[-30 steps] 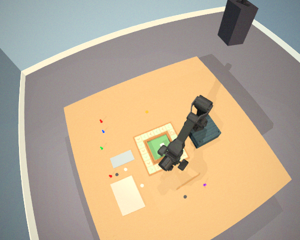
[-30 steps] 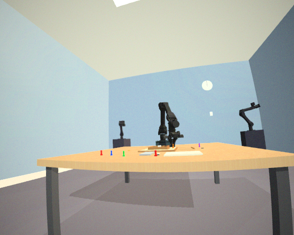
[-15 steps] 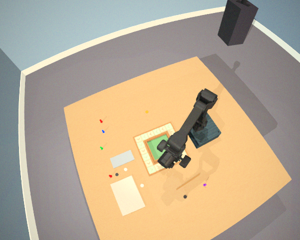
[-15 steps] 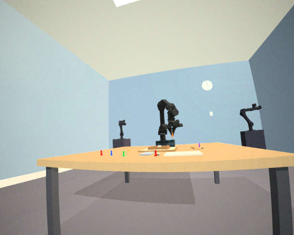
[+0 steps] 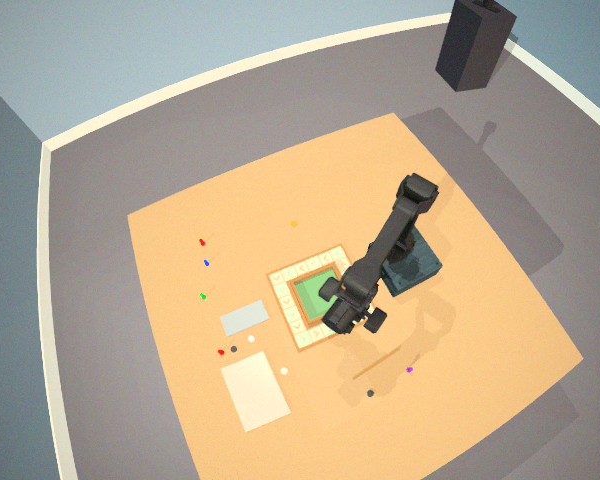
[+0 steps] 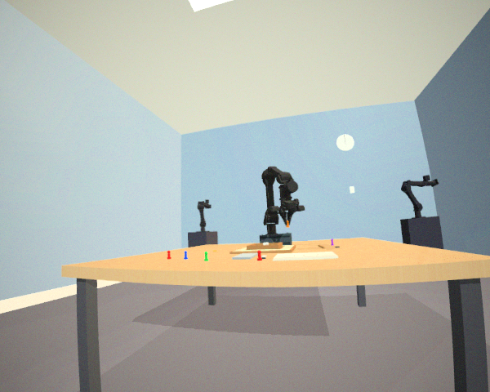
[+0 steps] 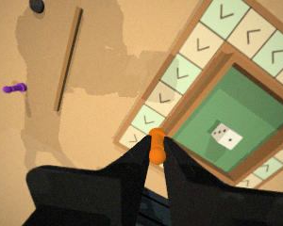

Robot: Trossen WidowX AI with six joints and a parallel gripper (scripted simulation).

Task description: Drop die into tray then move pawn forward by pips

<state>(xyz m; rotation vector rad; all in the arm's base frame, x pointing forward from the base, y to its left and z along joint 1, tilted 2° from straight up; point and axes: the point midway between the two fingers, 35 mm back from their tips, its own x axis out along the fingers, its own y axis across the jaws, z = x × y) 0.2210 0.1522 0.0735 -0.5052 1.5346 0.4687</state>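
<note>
Now: gripper tip 11 cm to the left of the white die, 10 cm above it and 3 cm short of it. The rest, counted from my gripper tip: orange pawn 1 cm above; then purple pawn 21 cm to the left, 14 cm behind, 11 cm below; then green dice tray 12 cm below, 11 cm to the right, 5 cm ahead.
</note>
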